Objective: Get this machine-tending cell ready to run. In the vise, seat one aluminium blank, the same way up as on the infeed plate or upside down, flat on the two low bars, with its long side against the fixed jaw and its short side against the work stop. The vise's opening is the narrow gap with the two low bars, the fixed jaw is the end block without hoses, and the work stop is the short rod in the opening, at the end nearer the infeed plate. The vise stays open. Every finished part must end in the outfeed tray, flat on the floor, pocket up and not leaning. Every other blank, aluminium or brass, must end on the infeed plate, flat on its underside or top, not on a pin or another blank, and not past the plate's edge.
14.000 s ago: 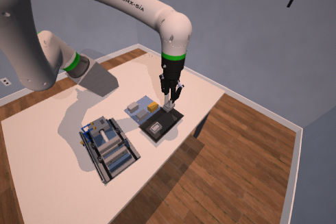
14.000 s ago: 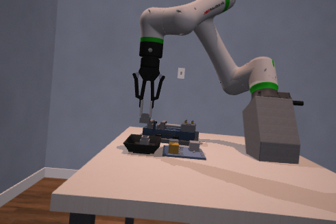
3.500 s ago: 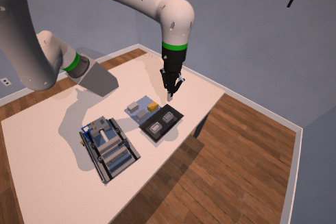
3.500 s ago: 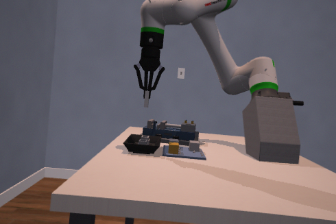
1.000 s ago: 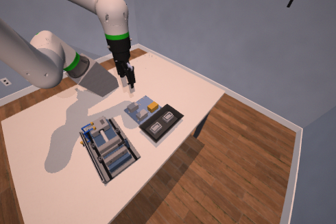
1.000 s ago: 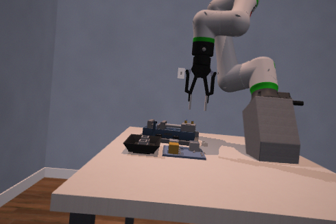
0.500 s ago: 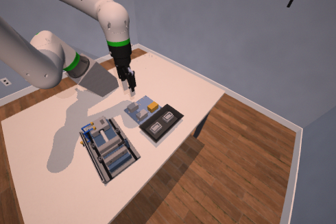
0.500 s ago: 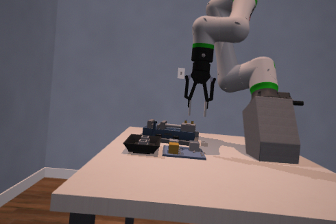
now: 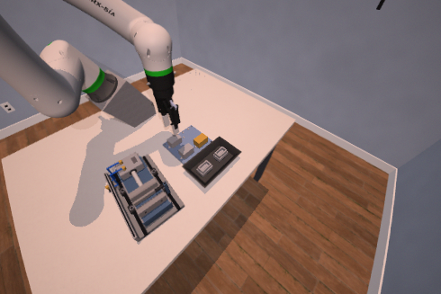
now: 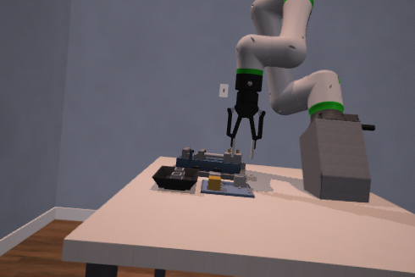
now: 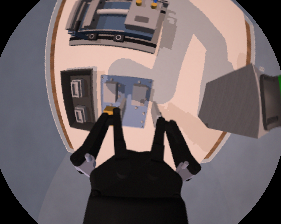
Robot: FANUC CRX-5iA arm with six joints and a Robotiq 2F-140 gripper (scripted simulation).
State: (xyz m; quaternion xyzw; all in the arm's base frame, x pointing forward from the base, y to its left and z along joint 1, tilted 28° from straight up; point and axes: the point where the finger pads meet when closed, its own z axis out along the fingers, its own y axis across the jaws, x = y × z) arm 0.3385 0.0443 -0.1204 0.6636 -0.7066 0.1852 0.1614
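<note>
My gripper is now 10 cm short of the brass blank, 8 cm to the right of it and 11 cm above it. From my hand the other things lie so: vise 9 cm ahead, 24 cm to the right, 10 cm below.
</note>
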